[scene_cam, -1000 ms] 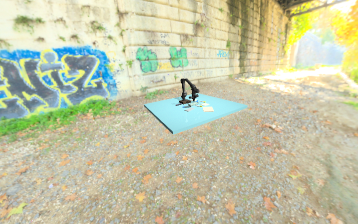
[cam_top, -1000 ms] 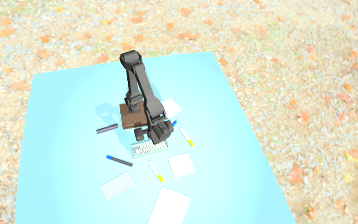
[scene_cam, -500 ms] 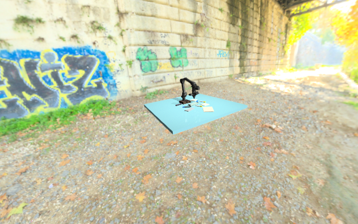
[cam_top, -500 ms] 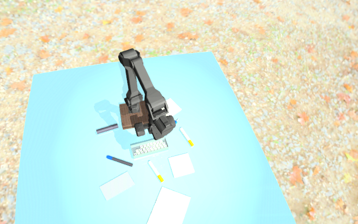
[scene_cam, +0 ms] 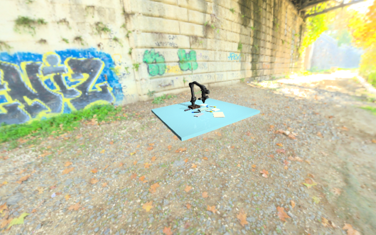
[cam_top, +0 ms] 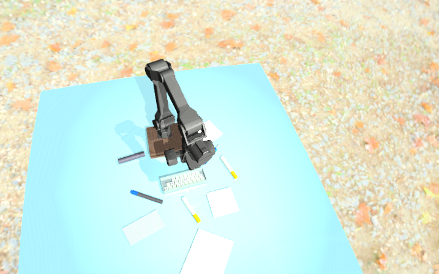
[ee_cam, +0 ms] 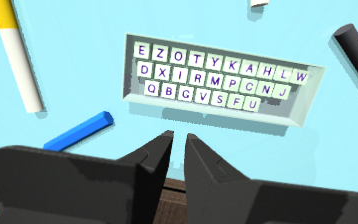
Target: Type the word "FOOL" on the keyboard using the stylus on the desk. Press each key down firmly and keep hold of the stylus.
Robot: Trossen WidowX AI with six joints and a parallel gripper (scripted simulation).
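Now: the blue stylus 130 mm to the left of my gripper tip, 100 mm behind it and 90 mm below it. Also, from my gripper tip: grey stylus tip (150 mm to the left, 120 mm behind, 90 mm below).
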